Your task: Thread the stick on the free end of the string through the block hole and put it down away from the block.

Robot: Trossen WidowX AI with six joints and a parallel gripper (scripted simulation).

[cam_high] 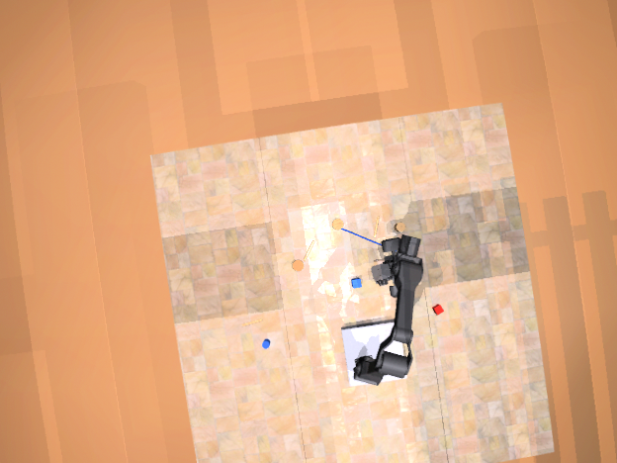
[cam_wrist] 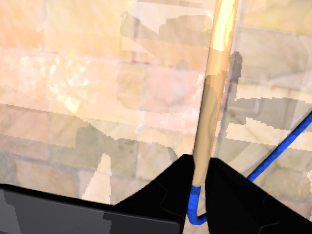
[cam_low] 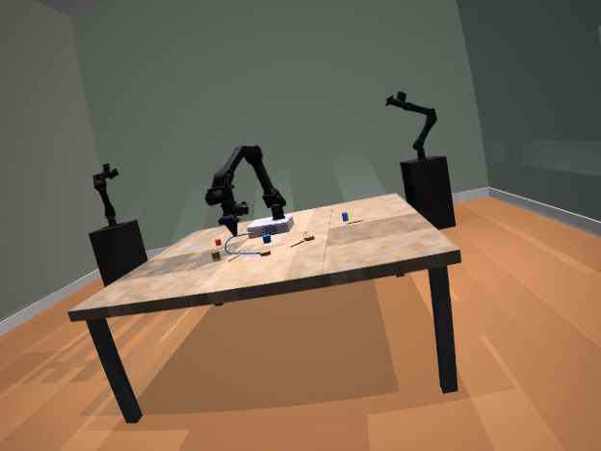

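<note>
Right now my gripper tip is 30 mm past the blue cube, 120 mm to the right of it and 40 mm above it. The rest, counted from my gripper tip: thin wooden stick (20 mm to the left); red cube (200 mm behind, 130 mm to the right, 50 mm below); wooden block (120 mm ahead, 70 mm to the right, 40 mm below).
</note>
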